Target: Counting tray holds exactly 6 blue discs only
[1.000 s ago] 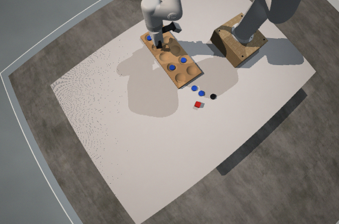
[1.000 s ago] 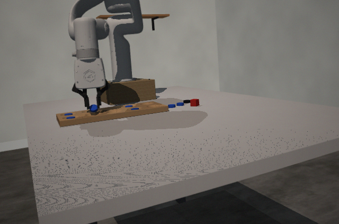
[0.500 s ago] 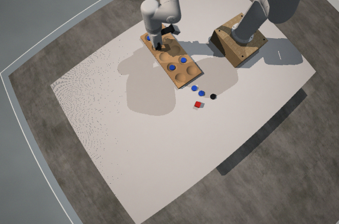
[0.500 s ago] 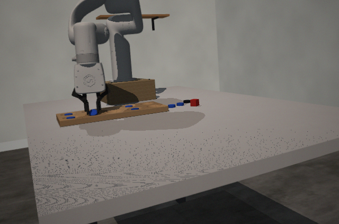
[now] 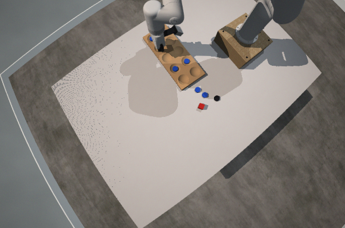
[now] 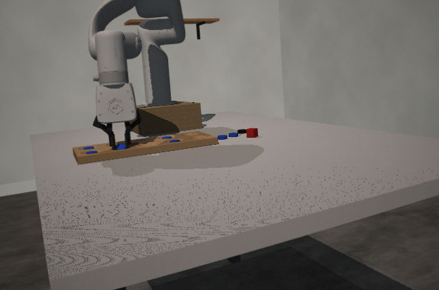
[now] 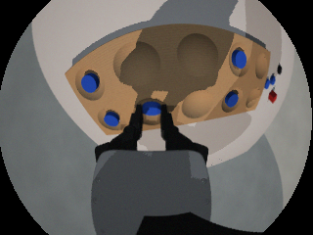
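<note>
My gripper is now 70 mm to the right of the wooden counting tray, 50 mm past it and 30 mm above it. Round my hand: black disc 390 mm to the left, 140 mm behind, 30 mm below; red cube 390 mm to the left, 40 mm behind, 30 mm below.
</note>
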